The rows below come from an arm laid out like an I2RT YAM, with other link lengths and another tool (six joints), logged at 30 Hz.
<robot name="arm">
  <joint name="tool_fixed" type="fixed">
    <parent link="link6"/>
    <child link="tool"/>
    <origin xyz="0.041 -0.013 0.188" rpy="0 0.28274 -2.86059"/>
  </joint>
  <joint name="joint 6" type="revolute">
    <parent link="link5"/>
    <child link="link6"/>
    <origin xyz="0.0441 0 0.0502" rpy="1.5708 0 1.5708"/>
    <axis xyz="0 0 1"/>
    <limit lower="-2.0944" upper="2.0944"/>
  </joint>
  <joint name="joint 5" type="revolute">
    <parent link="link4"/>
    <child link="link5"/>
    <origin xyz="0.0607 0.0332 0.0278" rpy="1.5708 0 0"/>
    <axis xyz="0 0 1"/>
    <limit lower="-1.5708" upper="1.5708"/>
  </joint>
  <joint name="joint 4" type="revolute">
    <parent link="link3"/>
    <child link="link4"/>
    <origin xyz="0.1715 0.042 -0.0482" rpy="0 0 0"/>
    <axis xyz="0 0 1"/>
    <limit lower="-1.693" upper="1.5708"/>
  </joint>
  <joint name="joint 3" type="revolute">
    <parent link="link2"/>
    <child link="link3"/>
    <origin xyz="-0.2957 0 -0.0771" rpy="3.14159 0 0"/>
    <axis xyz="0 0 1"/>
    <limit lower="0" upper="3.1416"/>
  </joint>
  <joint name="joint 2" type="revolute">
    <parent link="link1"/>
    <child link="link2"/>
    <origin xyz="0.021 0.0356 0.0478" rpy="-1.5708 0 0"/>
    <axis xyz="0 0 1"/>
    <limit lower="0" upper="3.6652"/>
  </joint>
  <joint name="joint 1" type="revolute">
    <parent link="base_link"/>
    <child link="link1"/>
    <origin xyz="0 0 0.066" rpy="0 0 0"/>
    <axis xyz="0 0 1"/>
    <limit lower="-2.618" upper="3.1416"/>
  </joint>
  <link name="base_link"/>
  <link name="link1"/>
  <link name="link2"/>
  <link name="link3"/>
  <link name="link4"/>
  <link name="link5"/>
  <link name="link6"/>
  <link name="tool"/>
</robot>
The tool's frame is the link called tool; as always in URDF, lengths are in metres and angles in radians.
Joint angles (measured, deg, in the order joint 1, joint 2, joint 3, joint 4, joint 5, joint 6), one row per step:
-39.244, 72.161, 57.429, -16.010, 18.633, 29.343
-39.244, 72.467, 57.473, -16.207, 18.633, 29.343
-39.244, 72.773, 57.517, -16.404, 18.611, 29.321
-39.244, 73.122, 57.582, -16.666, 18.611, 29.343
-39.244, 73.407, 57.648, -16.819, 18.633, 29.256
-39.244, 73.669, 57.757, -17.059, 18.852, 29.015
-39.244, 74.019, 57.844, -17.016, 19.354, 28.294
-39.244, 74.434, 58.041, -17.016, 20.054, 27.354
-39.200, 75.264, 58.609, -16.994, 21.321, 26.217
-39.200, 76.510, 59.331, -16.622, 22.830, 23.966
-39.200, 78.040, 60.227, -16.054, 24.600, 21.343
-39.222, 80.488, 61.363, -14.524, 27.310, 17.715
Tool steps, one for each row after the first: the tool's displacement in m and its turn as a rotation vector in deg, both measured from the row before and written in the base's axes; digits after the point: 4 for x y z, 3 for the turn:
0.0002, -0.0001, -0.0021, 0.290, 0.355, 0.000
0.0002, -0.0001, -0.0021, 0.290, 0.365, 0.030
0.0001, -0.0001, -0.0024, 0.355, 0.406, -0.011
0.0002, -0.0003, -0.0015, 0.190, 0.361, 0.026
-0.0006, -0.0005, -0.0011, 0.057, 0.561, -0.061
-0.0008, -0.0018, -0.0001, -0.366, 0.888, -0.049
-0.0012, -0.0024, 0.0005, -0.532, 1.125, -0.099
-0.0014, -0.0044, 0.0017, -0.823, 1.500, -0.425
-0.0005, -0.0066, 0.0027, -1.363, 2.399, -0.097
0.0000, -0.0080, 0.0035, -1.601, 2.752, -0.133
0.0008, -0.0125, 0.0050, -2.402, 3.728, -0.461

